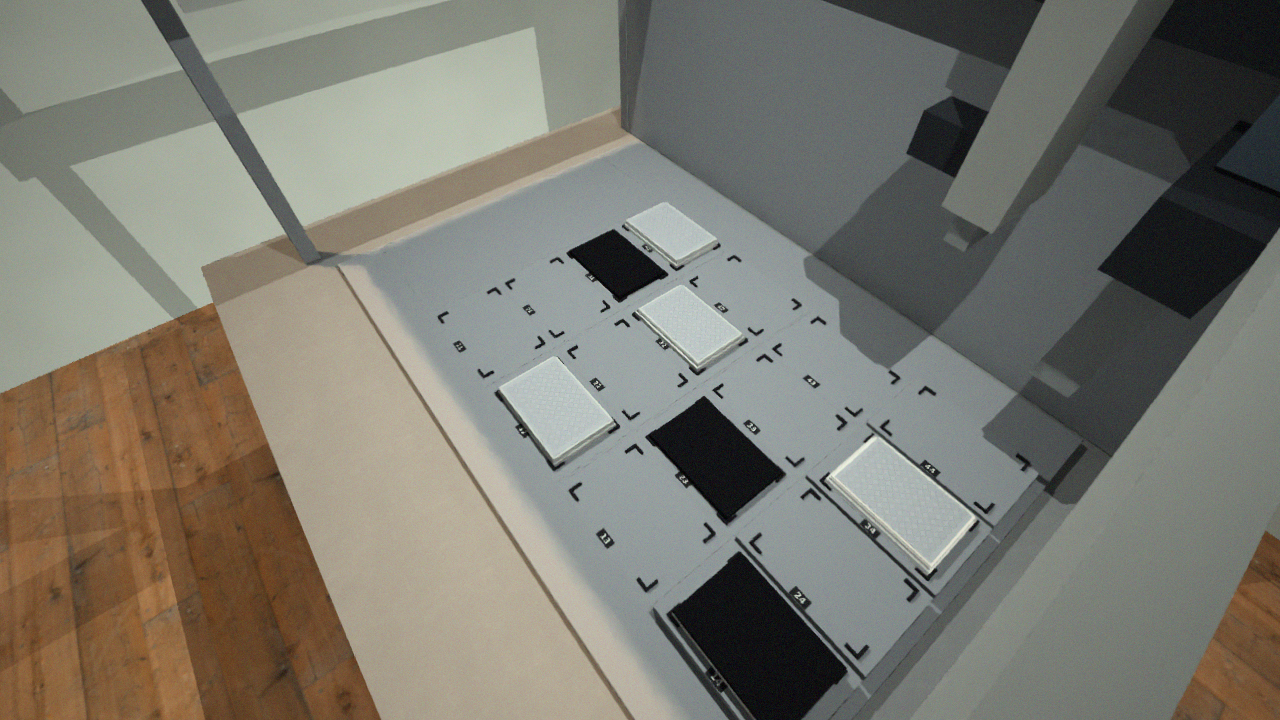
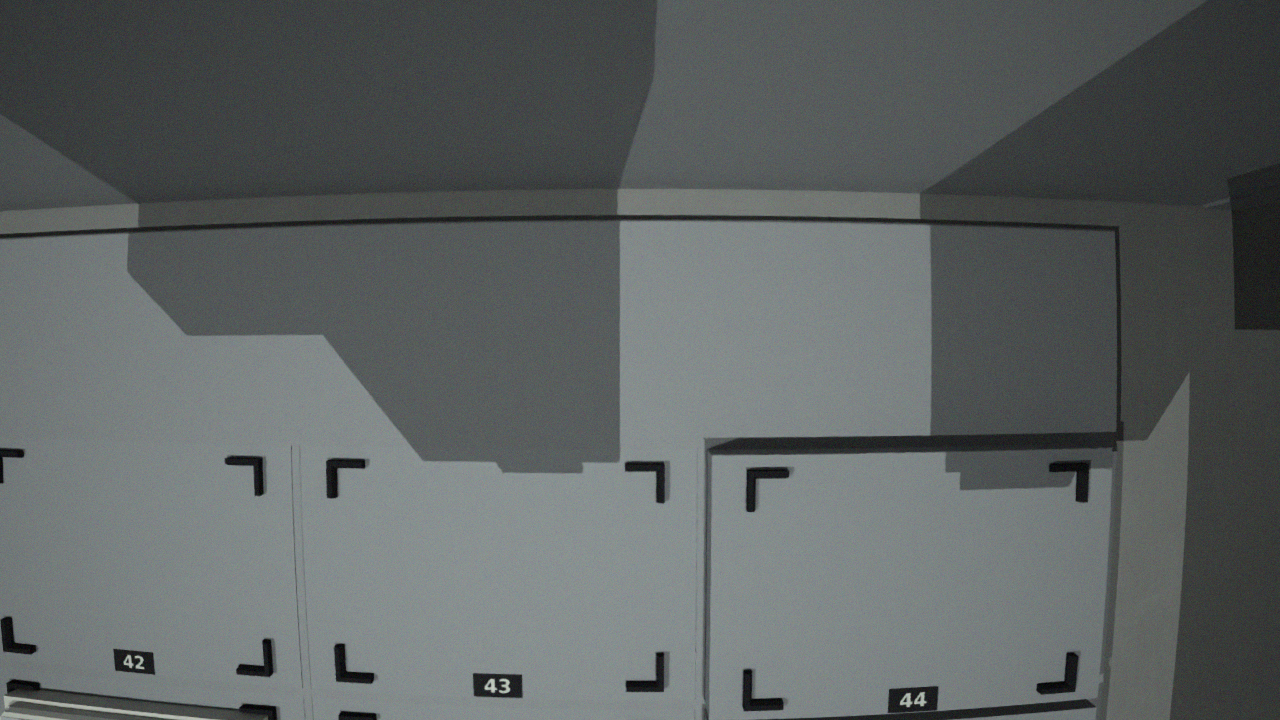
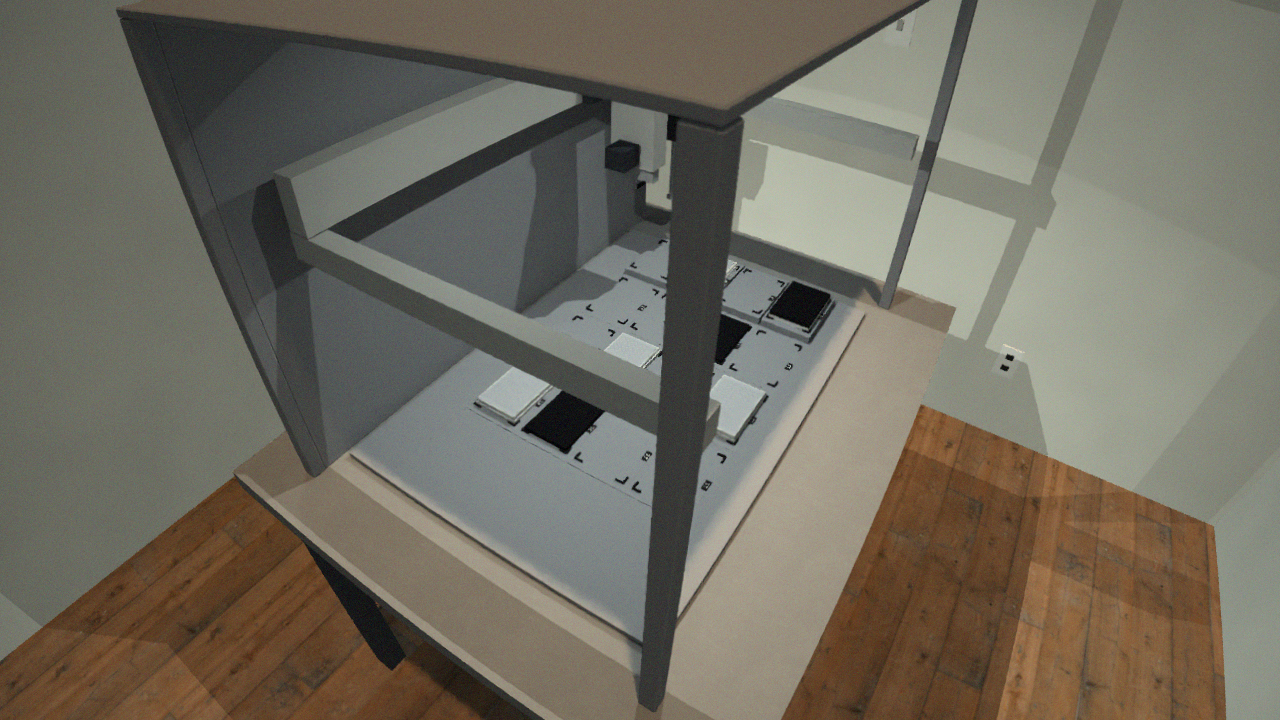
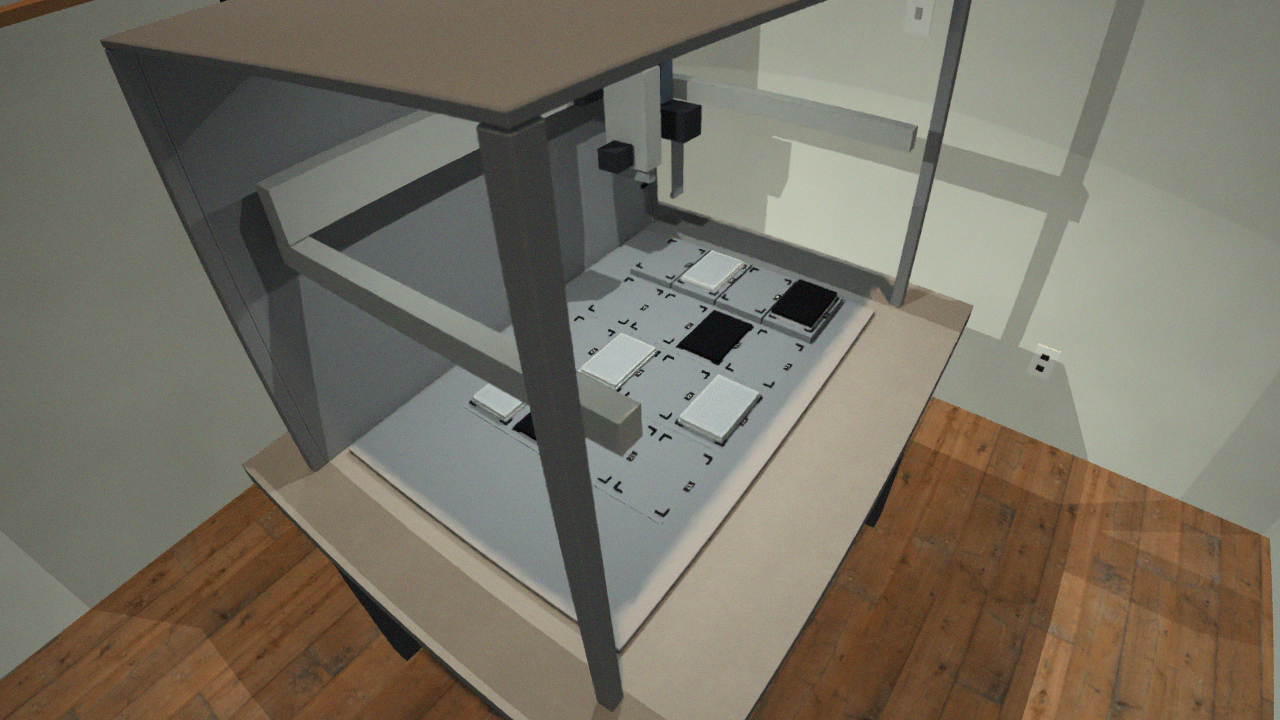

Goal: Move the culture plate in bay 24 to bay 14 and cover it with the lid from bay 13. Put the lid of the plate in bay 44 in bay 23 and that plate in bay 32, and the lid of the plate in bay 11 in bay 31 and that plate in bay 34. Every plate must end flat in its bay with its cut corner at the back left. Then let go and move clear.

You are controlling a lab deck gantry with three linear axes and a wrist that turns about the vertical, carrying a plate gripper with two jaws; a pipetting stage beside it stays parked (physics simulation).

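Frame: origin at the robot's base, x ahead, y up, z right, level; metres.
Where they show: gripper, between the fingertips: (image 1: 1071,360) (image 3: 656,190) (image 4: 660,190); robot's base, origin of its link: (image 1: 440,317) (image 4: 663,514).
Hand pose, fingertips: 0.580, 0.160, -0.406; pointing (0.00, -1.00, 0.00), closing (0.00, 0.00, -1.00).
Each offset is from my fingertips to the top centre of the thing, as dx, dy, dz. "spot": to the spot under its first point.
My gripper (image 4: 660,189) hangs high over the back right, apart from the plates, its jaws apart with no plate seen between them; the pipetting stage partly hides it. A black lid {-0.024, -0.129, +0.363} (image 1: 756,640) (image 4: 805,302) covers the plate in bay 14. A white plate {-0.024, -0.131, +0.149} (image 1: 899,501) (image 4: 713,268) lies in bay 34, another white plate {-0.352, -0.146, +0.149} (image 1: 689,326) (image 4: 617,360) in bay 32. A black lid {-0.188, -0.152, +0.256} (image 1: 716,456) (image 4: 716,335) lies in bay 23, another black lid {-0.516, -0.152, +0.149} (image 1: 617,263) (image 3: 563,420) in bay 31. Bays 11, 13, 24 and 44 hold no plate. Cut corners are too small to tell.
A white plate {-0.352, -0.146, +0.363} (image 1: 556,409) (image 4: 718,407) lies in bay 12 and another white plate {-0.516, -0.146, +0.042} (image 1: 671,233) (image 3: 512,392) in bay 41. The pipetting stage (image 1: 1029,134) (image 4: 631,125) hangs beside my gripper. A dark post {spot: -0.851, +0.419, +0.518} (image 3: 698,313) (image 4: 537,313) stands at the deck's corner.
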